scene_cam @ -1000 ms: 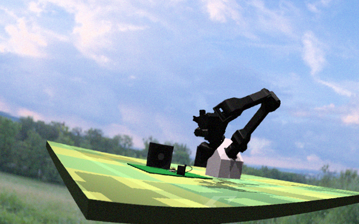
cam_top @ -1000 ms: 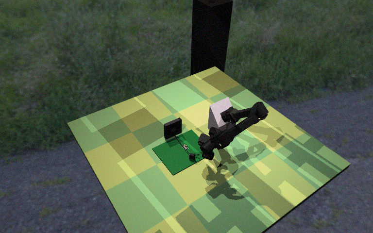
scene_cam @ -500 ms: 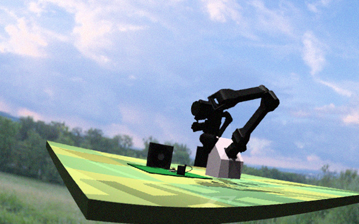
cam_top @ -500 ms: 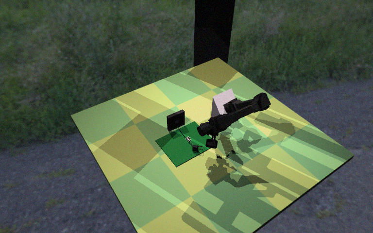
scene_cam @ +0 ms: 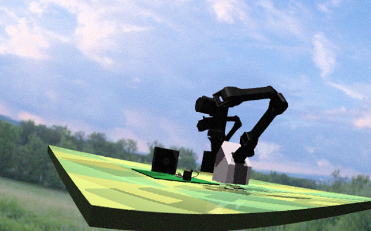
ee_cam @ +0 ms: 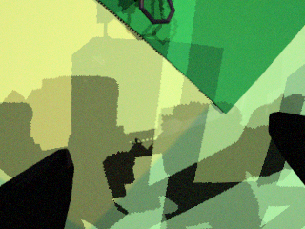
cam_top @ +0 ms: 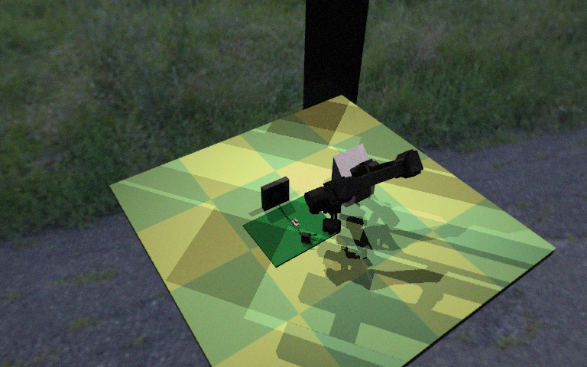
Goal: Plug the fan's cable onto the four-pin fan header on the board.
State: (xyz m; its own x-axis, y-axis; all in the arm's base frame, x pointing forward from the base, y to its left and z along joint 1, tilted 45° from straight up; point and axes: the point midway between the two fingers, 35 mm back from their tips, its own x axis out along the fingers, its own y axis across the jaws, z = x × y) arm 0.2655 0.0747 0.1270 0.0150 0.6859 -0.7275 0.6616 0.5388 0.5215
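My gripper tip is now 6 cm short of the black plug, 6 cm to the left of it and 10 cm above it. Also, from my gripper tip: green board: 7 cm ahead, 15 cm to the right, 13 cm below; then black fan: 4 cm ahead, 29 cm to the right, 6 cm below.
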